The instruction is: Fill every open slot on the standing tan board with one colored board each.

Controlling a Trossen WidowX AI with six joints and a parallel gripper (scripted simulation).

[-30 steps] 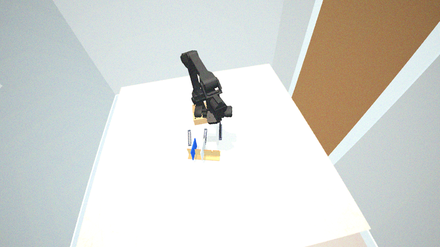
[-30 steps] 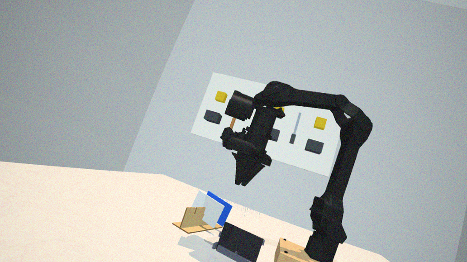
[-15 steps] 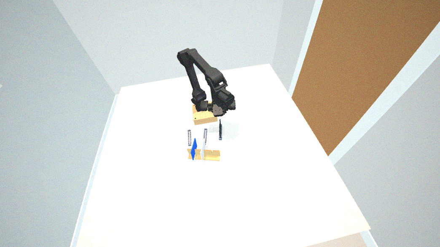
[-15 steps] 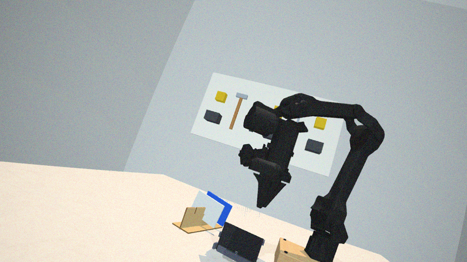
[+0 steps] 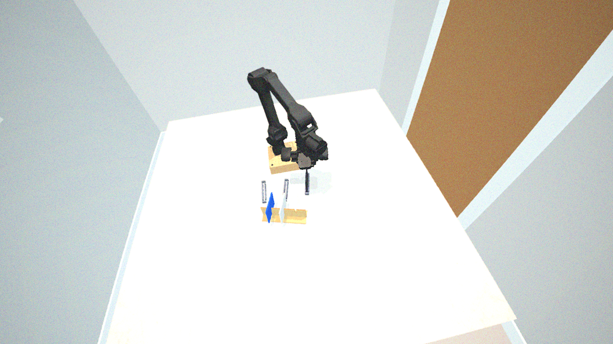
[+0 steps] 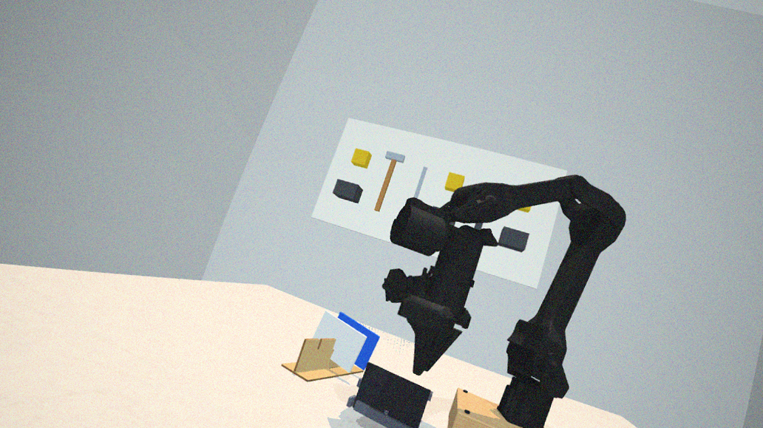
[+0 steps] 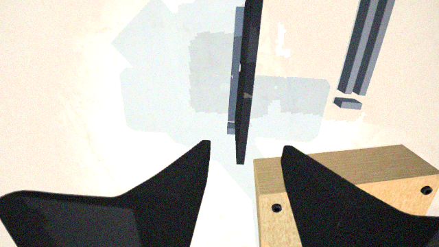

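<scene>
My gripper tip is now 6 cm above the black board, 3 cm short of it and 1 cm to the left of it. Round my gripper tip: blue board 20 cm to the right, 12 cm ahead, 4 cm below; then tan board 15 cm to the right, 14 cm ahead, 6 cm below.
</scene>
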